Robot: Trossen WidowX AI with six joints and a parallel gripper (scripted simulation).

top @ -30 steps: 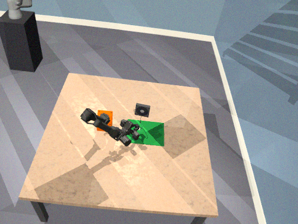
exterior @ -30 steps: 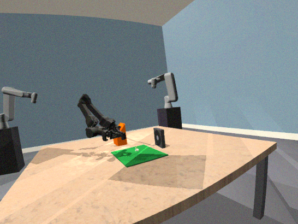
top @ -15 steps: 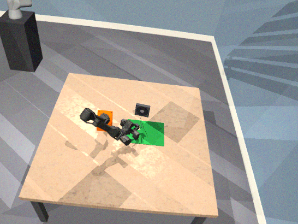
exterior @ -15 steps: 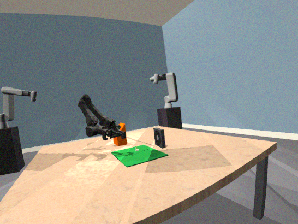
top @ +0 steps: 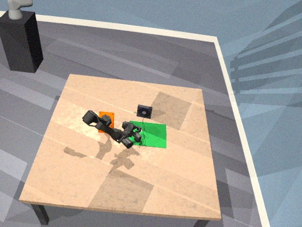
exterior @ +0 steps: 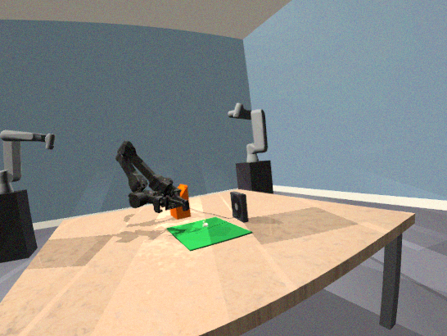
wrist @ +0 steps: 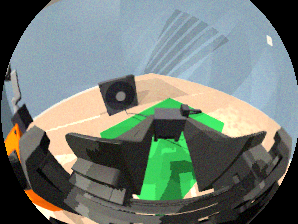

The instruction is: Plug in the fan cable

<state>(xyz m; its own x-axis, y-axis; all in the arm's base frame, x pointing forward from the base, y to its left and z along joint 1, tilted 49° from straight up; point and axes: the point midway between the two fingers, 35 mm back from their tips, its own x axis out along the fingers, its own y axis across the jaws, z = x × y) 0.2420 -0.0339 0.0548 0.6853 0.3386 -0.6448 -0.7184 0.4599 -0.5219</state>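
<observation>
My gripper tip is 130 mm above the green board, 70 mm short of it and 40 mm to the right of it. From my gripper tip the other things lie so: black fan (220 mm to the left, 50 mm below, 30 mm ahead); dark cable plug (10 mm below).
</observation>
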